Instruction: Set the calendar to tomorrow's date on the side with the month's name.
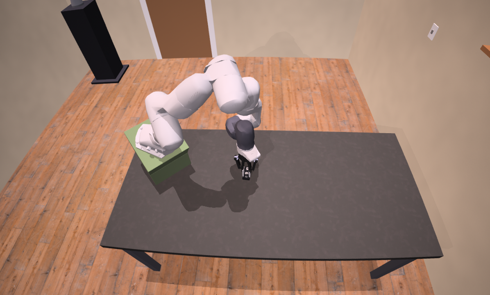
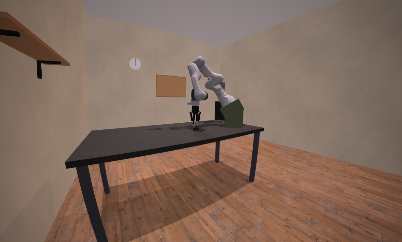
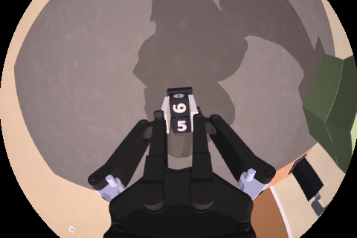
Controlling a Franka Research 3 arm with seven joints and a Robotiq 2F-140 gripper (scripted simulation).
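The dark date cube lies 30 mm below my hand. From my hand the other things lie so: black tray: 40 mm below, 20 mm to the left.
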